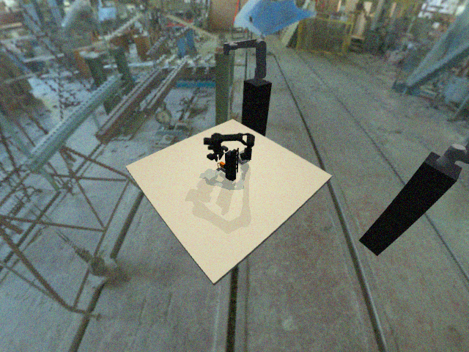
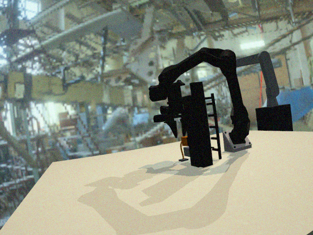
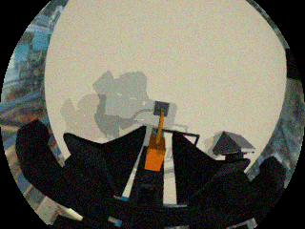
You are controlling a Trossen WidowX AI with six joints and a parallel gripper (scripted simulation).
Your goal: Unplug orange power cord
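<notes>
Now: the orange plug 20 mm behind my gripper tip and 70 mm to the left of it. From my gripper tip the other things lie so: tall black block 30 mm behind, 170 mm to the left, 50 mm above.
</notes>
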